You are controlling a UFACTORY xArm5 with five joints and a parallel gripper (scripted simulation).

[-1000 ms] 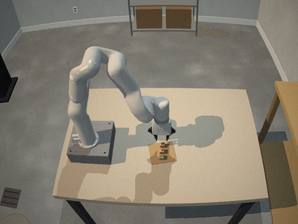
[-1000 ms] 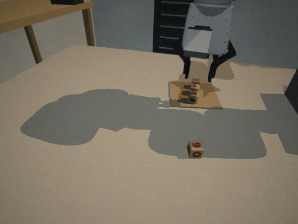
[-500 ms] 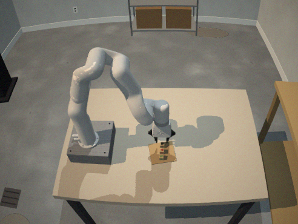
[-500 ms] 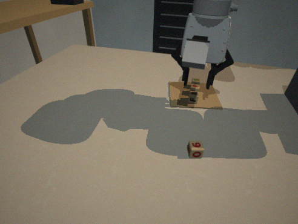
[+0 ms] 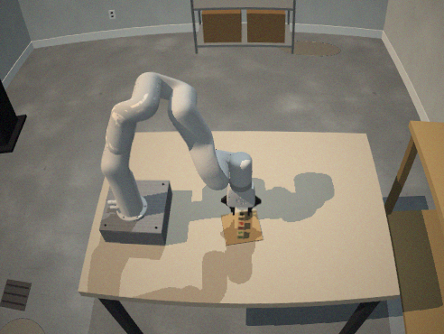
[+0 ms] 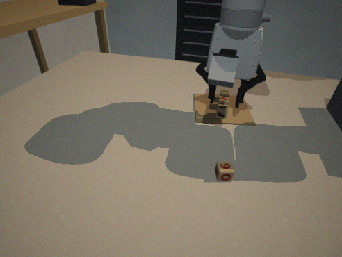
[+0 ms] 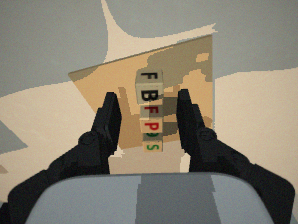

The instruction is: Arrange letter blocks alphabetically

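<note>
Now: the tan mat 60 mm below my hand and 40 mm to the right of it. From my hand the other things lie so: green-marked block (80 mm to the right, 40 mm below, 10 mm behind); red-marked block (190 mm to the left, 50 mm below, 10 mm ahead).
</note>
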